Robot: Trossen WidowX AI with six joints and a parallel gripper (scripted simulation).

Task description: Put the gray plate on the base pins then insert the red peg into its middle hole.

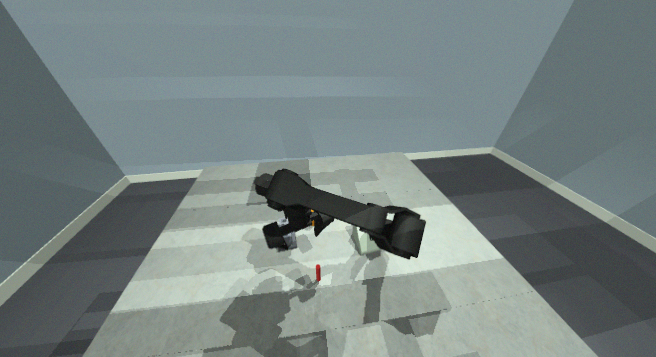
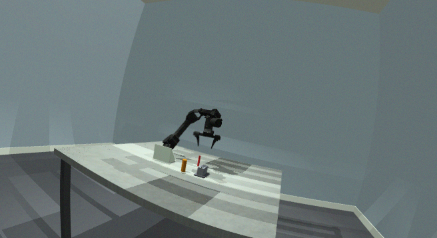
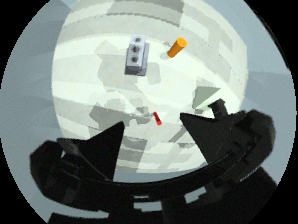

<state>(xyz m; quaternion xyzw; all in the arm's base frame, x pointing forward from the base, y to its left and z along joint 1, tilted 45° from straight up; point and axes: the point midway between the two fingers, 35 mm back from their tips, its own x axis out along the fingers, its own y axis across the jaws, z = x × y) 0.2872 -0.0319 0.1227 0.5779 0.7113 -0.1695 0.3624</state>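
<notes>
Right now the red peg is 4 cm behind my gripper tip, 4 cm to the left of it and 12 cm below it. The rest, counted from my gripper tip: orange cylinder: 5 cm behind, 19 cm to the right, 12 cm below; gray plate: 6 cm ahead, 14 cm to the right, 11 cm below.
</notes>
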